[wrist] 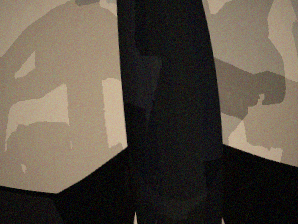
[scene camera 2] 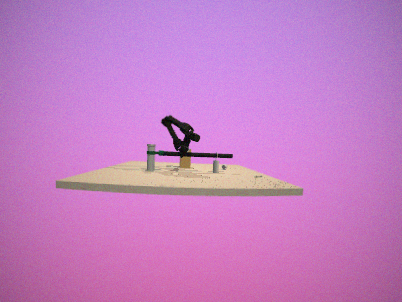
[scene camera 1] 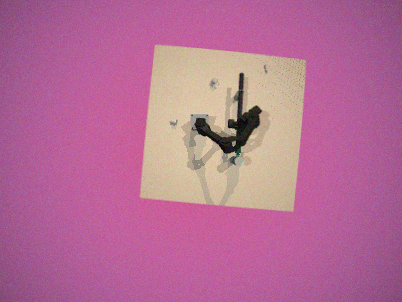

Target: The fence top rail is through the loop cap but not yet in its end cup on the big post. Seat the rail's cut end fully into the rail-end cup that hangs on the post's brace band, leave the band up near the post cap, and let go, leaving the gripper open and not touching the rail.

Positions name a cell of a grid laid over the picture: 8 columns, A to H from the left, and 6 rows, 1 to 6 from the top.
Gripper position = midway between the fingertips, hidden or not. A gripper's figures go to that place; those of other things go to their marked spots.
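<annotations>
My gripper (wrist: E5) is sitting 0.10 m from the lens, and there's a black top rail (wrist: E4) that's 0.05 m from the lens.
</annotations>
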